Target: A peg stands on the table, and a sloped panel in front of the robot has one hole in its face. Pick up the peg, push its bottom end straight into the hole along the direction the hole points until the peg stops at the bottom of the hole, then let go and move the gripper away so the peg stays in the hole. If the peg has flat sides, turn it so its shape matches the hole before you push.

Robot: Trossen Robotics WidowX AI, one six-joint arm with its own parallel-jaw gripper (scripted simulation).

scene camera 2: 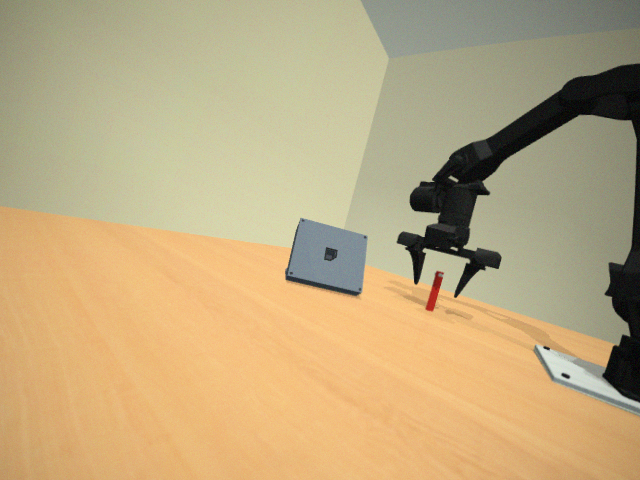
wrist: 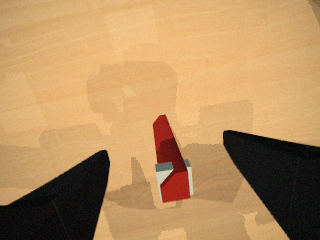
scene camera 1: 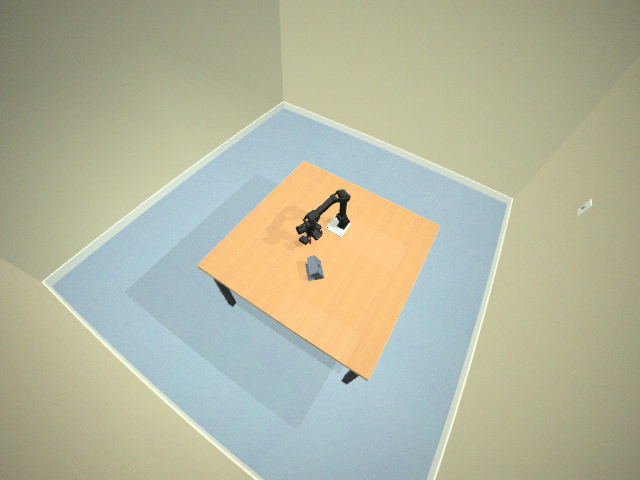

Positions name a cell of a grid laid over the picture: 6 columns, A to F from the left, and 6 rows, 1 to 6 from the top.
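There is my gripper (scene camera 2: E4), open and holding nothing, and the wrist view shows me the same gripper (wrist: D4). I also see a red square peg (wrist: D5), and a grey sloped panel (scene camera 2: D4) is in sight as well.
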